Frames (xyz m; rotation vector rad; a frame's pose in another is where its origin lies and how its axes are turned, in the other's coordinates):
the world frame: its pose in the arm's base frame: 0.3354 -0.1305 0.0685 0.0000 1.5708 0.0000
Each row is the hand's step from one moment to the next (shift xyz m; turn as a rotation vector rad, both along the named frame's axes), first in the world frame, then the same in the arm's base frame.
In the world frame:
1: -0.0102 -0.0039 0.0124 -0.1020 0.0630 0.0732
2: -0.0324 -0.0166 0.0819 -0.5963 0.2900 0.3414
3: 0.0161 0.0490 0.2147 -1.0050 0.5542 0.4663
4: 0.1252 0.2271 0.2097 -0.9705 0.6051 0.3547
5: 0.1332 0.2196 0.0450 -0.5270 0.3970 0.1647
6: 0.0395 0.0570 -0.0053 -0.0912 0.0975 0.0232
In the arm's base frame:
1: 0.0124 -0.0039 0.0102 0.0732 0.0630 0.1020
2: 0.0819 -0.0166 0.0324 0.3414 0.2900 0.5963
3: 0.2147 0.0490 -0.0161 0.4663 0.5542 1.0050
4: 0.2097 0.2271 -0.1252 0.3547 0.6051 0.9705
5: 0.0450 0.2196 -0.1332 0.1647 0.3970 0.5270
6: -0.0053 0.0570 -0.0395 0.0232 0.0975 0.0912

